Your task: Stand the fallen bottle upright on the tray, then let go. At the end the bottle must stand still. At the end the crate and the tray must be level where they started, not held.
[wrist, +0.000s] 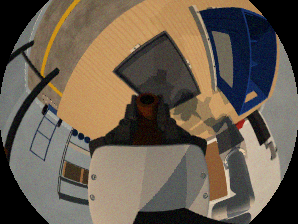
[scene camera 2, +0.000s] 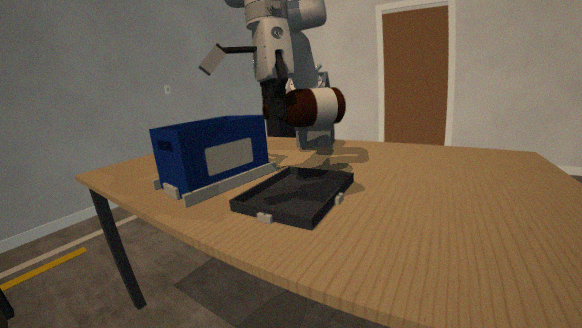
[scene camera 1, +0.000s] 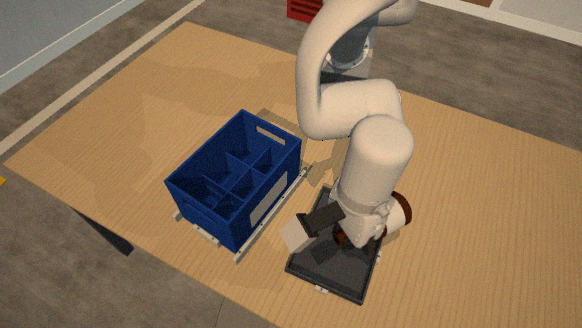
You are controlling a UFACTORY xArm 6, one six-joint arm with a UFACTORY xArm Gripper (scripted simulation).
tray: wrist; scene camera 2 293,191; scene camera 1
same spot on tray: [wrist: 158,66] = [scene camera 1: 328,253]
